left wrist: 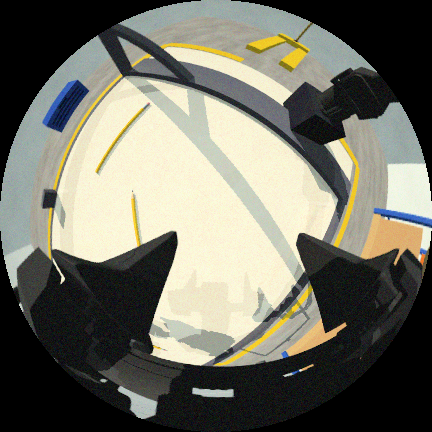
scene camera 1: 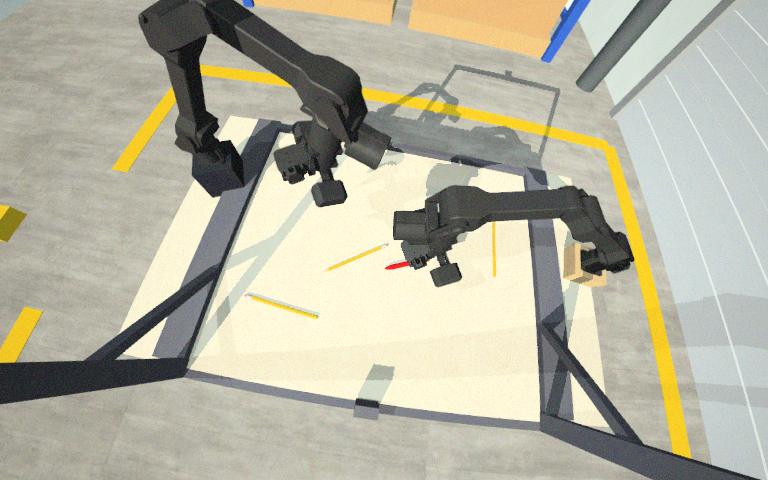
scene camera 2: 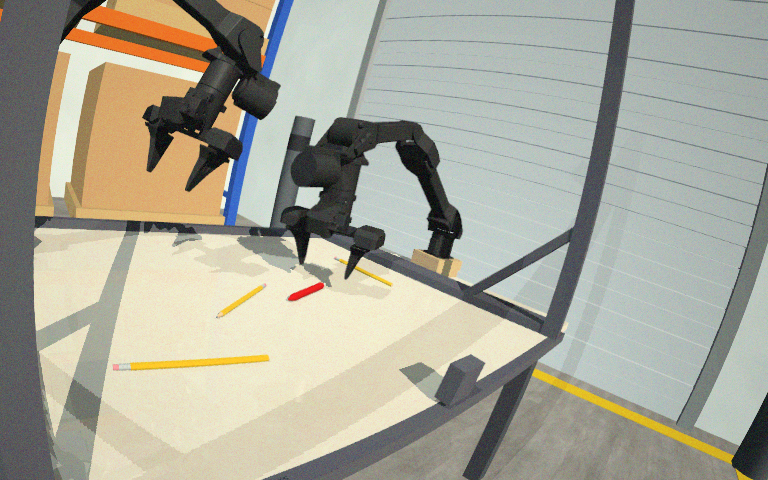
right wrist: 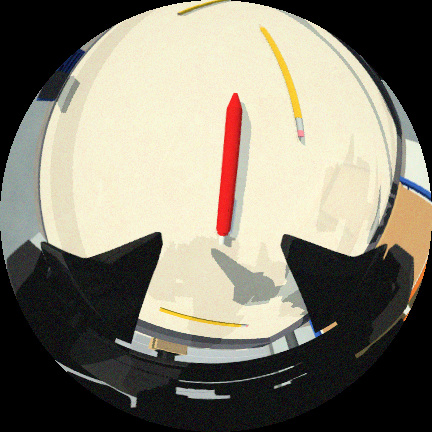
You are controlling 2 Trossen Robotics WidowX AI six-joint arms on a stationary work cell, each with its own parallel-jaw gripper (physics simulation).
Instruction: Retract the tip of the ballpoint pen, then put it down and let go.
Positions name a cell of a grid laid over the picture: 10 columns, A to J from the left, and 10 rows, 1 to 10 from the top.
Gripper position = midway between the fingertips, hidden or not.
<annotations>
my left gripper: left wrist F6; scene camera 1 E4; scene camera 2 C4; not seen in the right wrist view (out of frame)
</annotations>
